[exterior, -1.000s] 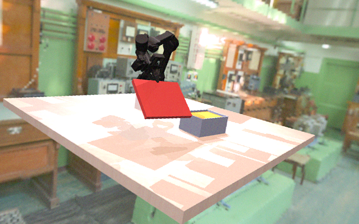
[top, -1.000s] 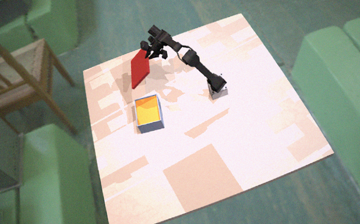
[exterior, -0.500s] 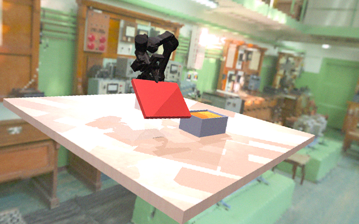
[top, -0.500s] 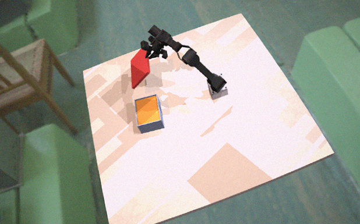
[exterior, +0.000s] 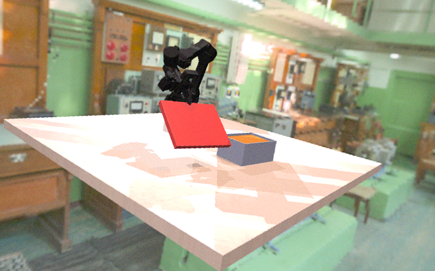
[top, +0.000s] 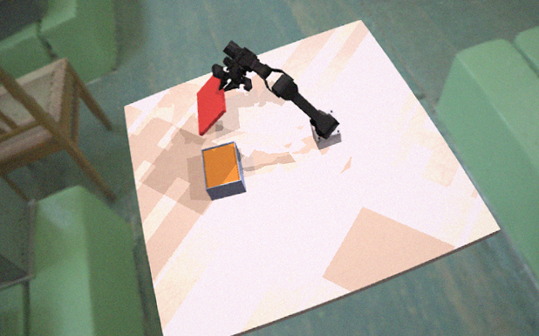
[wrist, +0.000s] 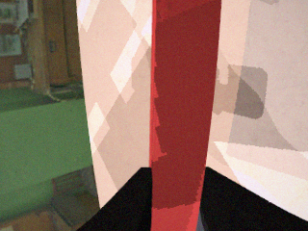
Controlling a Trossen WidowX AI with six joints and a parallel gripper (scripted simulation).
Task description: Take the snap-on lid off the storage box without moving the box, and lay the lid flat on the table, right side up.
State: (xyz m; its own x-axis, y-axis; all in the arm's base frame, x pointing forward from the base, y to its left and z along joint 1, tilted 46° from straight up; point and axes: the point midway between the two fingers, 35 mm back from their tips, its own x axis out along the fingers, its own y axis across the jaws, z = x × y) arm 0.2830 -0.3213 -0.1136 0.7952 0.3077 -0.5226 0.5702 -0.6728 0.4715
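My gripper tip is now 6 cm short of the flat red lid, 2 cm to the left of it and 5 cm above it. From my gripper tip the other things lie so: grey-blue storage box (13 cm ahead, 27 cm to the left, 16 cm below).
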